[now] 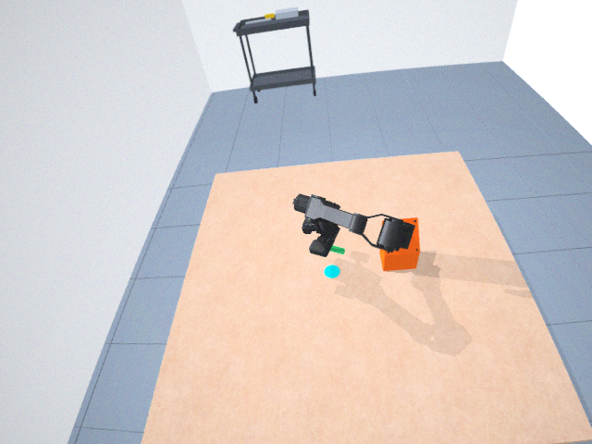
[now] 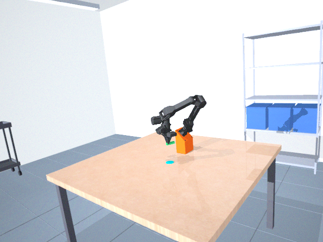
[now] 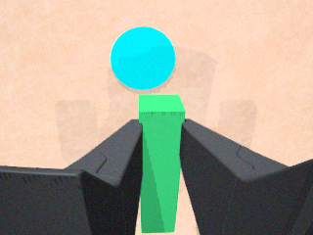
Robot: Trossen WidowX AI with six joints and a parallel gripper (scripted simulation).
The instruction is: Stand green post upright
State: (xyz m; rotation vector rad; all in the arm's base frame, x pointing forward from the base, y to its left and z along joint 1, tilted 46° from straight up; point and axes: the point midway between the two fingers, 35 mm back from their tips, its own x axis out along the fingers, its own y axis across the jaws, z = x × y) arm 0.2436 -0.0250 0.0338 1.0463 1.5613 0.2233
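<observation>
My gripper tip is now 14 cm above the cyan circle. The rest, counted from my gripper tip: green post (2 cm behind, 1 cm to the left).
</observation>
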